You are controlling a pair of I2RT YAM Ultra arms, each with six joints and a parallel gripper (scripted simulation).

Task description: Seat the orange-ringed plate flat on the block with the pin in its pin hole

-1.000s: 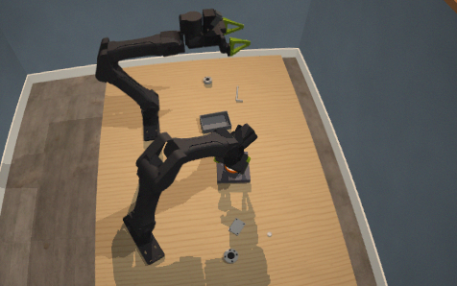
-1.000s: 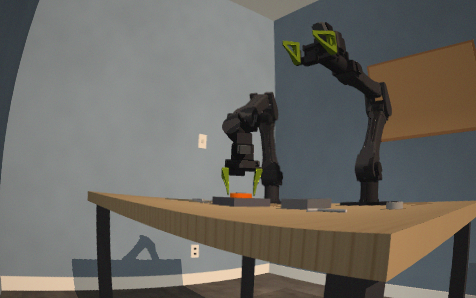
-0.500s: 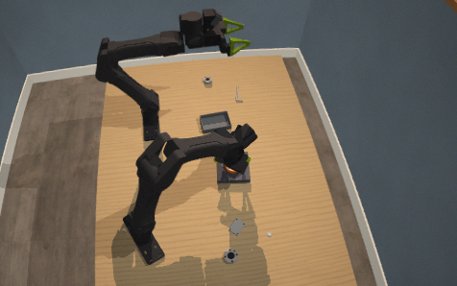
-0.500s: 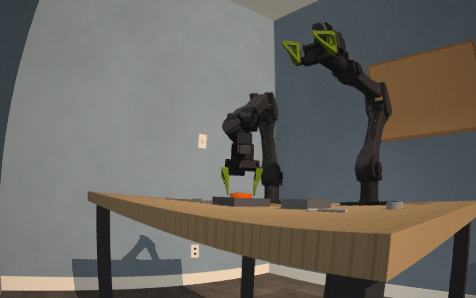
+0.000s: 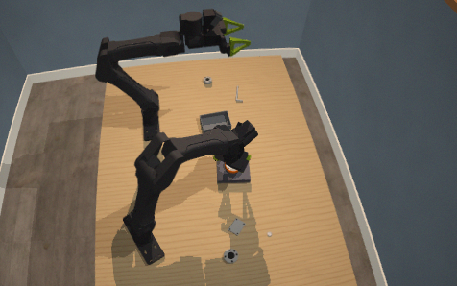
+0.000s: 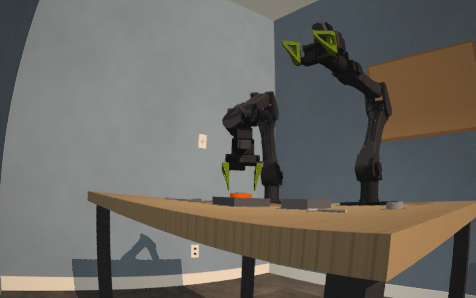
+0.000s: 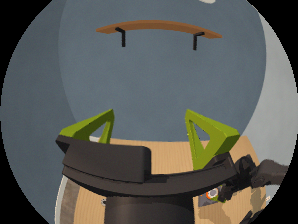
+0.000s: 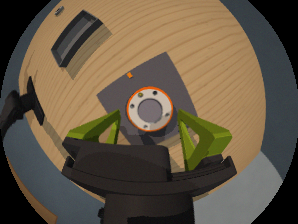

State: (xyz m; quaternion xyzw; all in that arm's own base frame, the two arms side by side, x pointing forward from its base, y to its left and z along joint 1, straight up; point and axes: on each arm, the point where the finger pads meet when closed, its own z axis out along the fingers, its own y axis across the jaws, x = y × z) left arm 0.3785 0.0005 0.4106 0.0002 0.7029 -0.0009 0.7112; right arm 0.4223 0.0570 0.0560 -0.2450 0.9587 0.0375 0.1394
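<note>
Right now the grey block is 3 cm to the left of my right hand and 4 cm below it. Round my right hand: dark grey tray: 6 cm behind, 22 cm to the left, 5 cm below; then flange: 3 cm behind, 34 cm to the right, 5 cm below.
</note>
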